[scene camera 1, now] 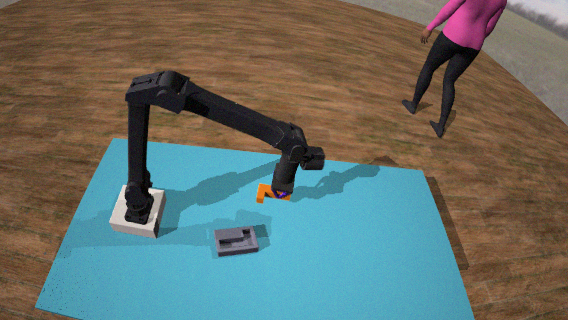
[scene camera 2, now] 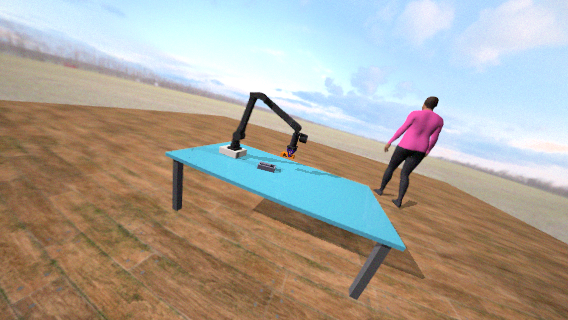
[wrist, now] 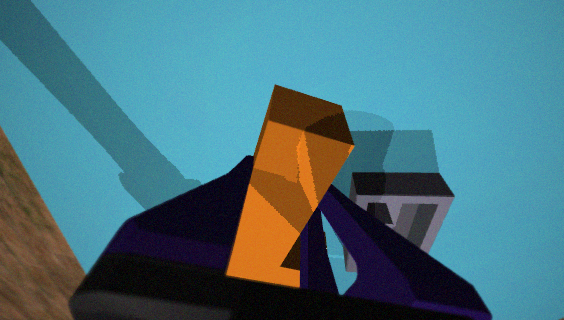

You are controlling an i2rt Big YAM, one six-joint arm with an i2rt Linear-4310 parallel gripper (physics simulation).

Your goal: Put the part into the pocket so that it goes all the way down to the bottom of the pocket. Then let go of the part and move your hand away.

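Frame: origin at the arm's base, x ahead, y left, z up, level; millimetres.
Where they show: gripper, fingertip midpoint: (scene camera 1: 278,194) (scene camera 2: 289,156) (wrist: 279,174); arm's base at its link origin: (scene camera 1: 140,209) (scene camera 2: 234,148).
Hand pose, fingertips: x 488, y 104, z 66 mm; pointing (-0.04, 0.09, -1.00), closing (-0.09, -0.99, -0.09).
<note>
Each offset is from my fingertips to the top centre of the thing. Level surfaces: height alone.
My gripper (scene camera 1: 281,194) (scene camera 2: 291,151) (wrist: 279,174) is shut on the orange L-shaped part and holds it above the blue table. The orange part {dx -16, dy -14, dz +25 mm} (scene camera 1: 261,193) (scene camera 2: 285,154) (wrist: 267,200) has its long arm pointing away between the purple fingers in the wrist view; its lower end is hidden there by the gripper body. The grey block with the pocket {dx -129, dy -146, dz -86 mm} (scene camera 1: 237,251) (scene camera 2: 266,168) (wrist: 400,184) sits on the table, apart from the part. In scene camera 1 it is nearer the camera and to the left of the part. In the wrist view it is at the right, partly behind a finger.
The arm's white base (scene camera 1: 120,212) (scene camera 2: 231,152) stands at the left of the blue table {dz -123 mm} (scene camera 1: 350,250) (scene camera 2: 310,195). A person in a pink top (scene camera 1: 466,25) (scene camera 2: 422,131) stands on the wooden floor beyond the table. Arm shadows lie across the table top.
</note>
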